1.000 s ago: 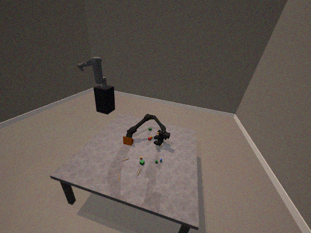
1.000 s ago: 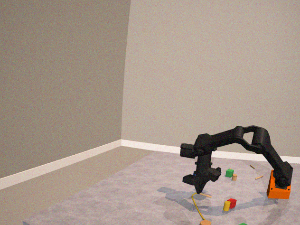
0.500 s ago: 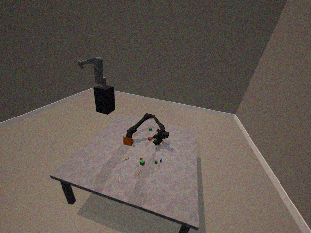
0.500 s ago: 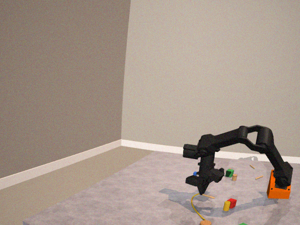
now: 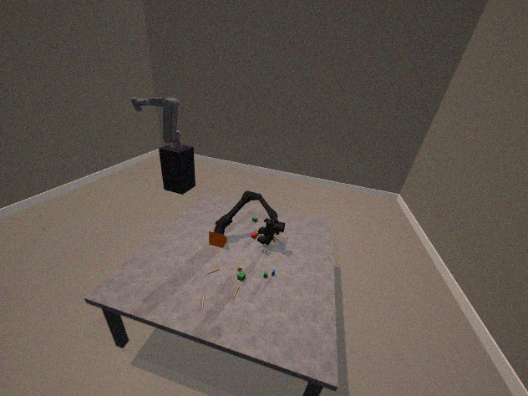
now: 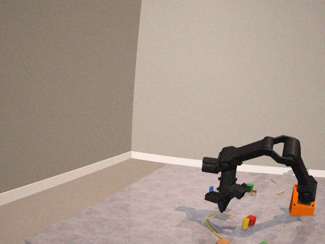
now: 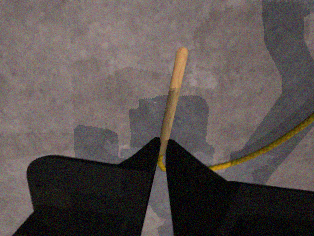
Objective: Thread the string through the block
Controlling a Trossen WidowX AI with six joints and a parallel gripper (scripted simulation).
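Right now my gripper tip is 13 cm past the red block and 5 cm to the right of it. The rest, counted from my gripper tip: round wooden button (24 cm to the left, 6 cm behind, 1 cm below); thin wooden stick (1 cm to the left, 1 cm behind); yellow cylinder (11 cm behind, 9 cm to the left).
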